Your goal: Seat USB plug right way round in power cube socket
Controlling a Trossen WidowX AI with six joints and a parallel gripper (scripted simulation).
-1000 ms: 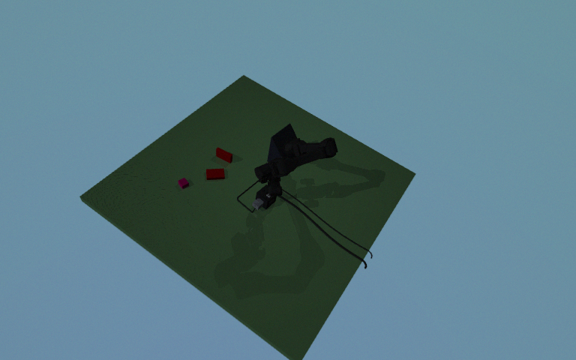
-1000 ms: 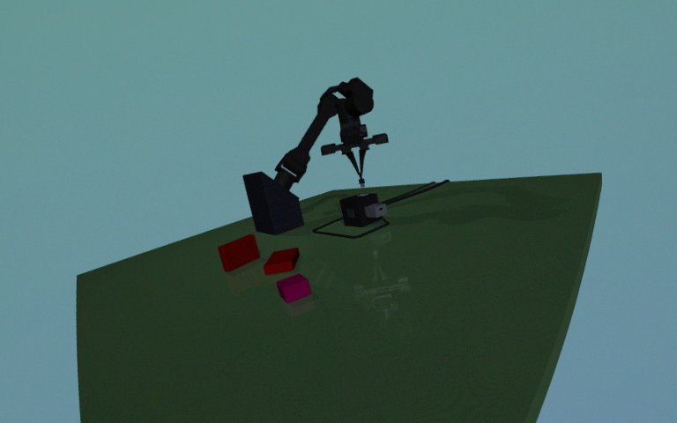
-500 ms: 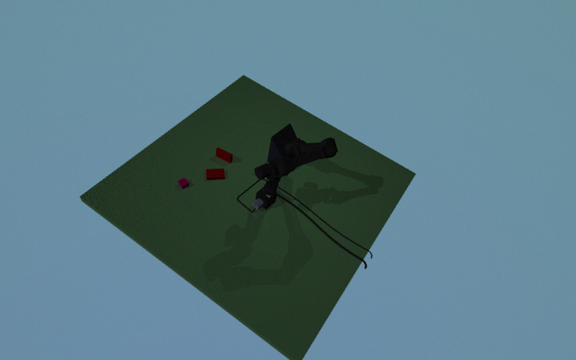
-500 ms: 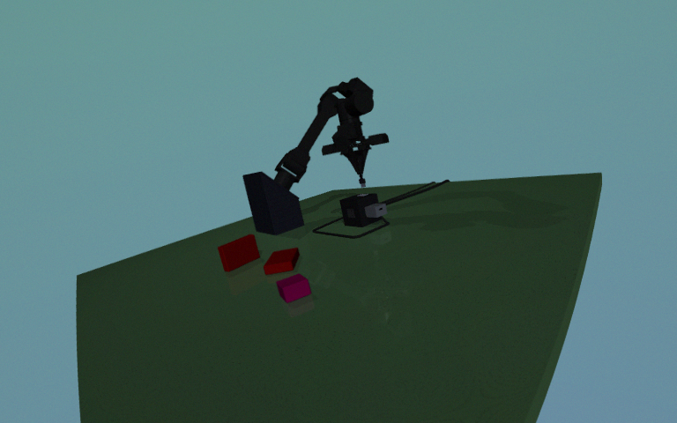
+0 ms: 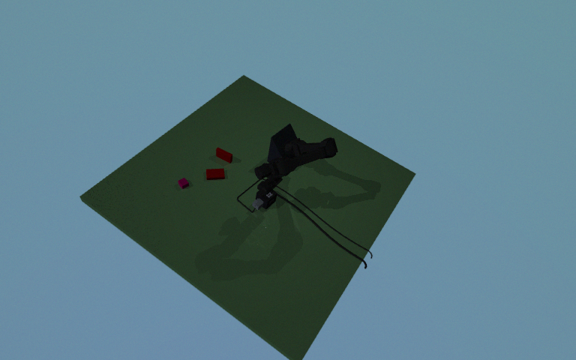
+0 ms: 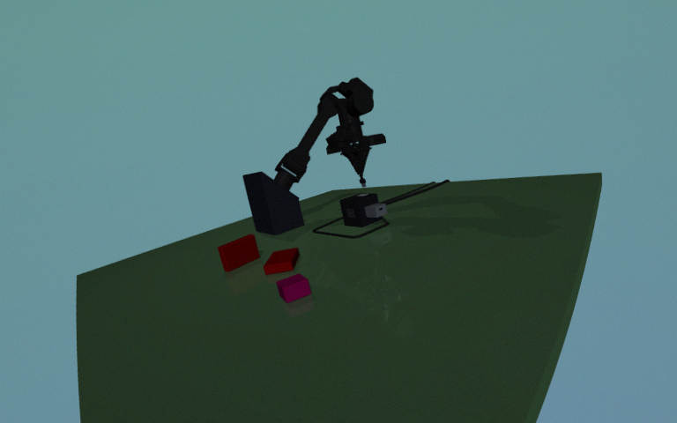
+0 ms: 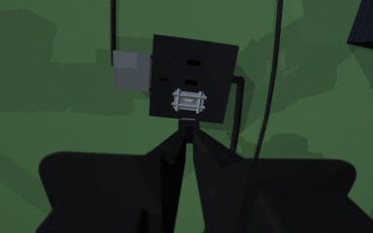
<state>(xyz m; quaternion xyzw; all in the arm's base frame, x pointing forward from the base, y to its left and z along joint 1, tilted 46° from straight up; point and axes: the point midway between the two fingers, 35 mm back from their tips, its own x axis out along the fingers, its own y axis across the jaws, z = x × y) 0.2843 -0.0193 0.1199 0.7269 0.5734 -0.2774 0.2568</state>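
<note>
The grey USB plug is 20 mm below my gripper tip. Round my gripper tip: magenta block 160 mm ahead, 430 mm to the right, 120 mm below.
</note>
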